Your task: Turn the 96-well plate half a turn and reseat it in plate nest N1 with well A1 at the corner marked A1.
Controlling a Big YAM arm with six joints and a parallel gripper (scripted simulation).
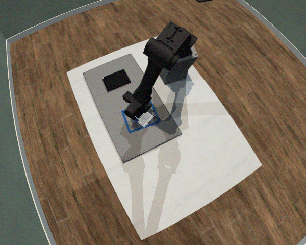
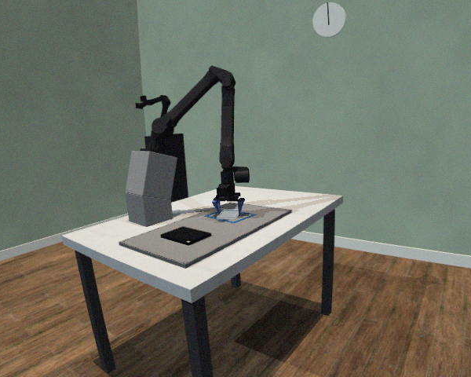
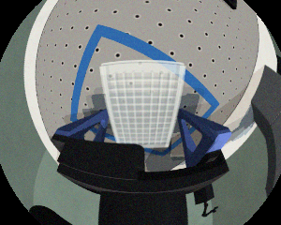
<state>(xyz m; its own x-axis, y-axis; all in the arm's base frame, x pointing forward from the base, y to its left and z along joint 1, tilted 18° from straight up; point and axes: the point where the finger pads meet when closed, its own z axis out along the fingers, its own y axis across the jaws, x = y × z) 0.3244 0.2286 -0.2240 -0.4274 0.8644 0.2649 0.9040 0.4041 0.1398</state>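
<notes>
Right now my hand is right at the white 96-well plate. From my hand the other things lie so: white A1 mark (360 mm to the right, 110 mm ahead); black plate nest N1 (310 mm to the right, 40 mm ahead).
</notes>
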